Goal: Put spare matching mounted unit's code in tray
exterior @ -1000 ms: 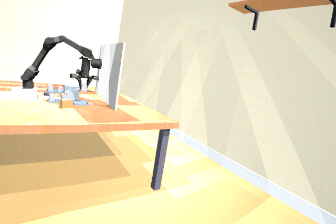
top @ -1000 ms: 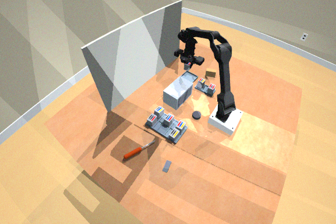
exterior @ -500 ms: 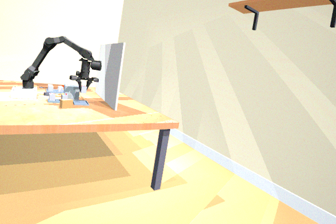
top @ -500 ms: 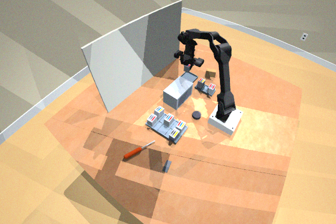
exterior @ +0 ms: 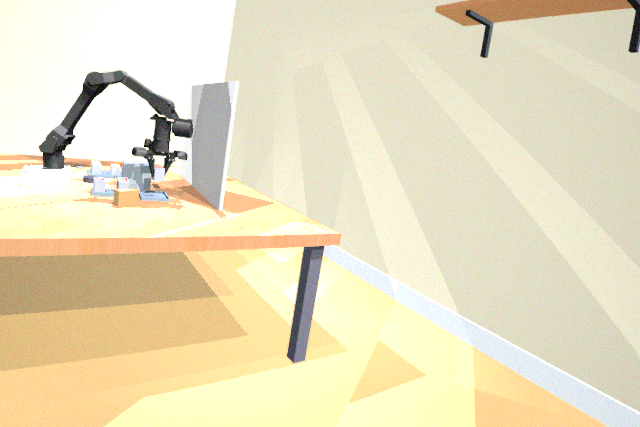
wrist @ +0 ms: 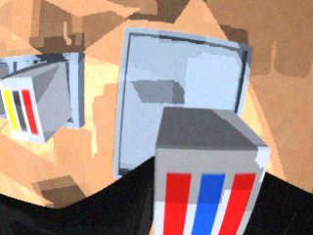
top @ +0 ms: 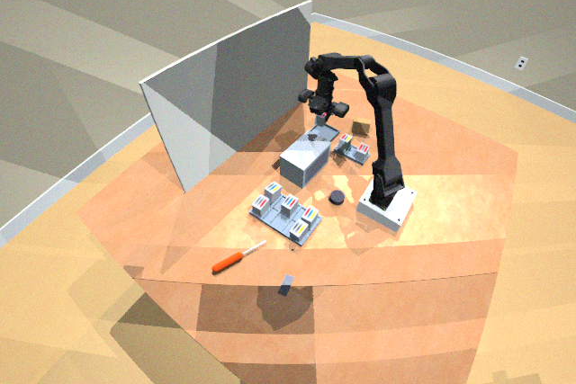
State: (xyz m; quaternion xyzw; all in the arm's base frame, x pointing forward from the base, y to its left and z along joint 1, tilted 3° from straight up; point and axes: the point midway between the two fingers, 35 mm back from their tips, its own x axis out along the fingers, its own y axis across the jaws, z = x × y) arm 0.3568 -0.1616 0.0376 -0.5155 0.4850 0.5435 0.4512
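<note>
Right now the shallow blue-grey tray is 7 cm below my gripper tip and 1 cm behind it. Round my gripper tip: grey spare 2 cm above; small rack 15 cm behind, 7 cm below, 1 cm to the left; tan block 14 cm to the right, 11 cm behind, 5 cm below.
</note>
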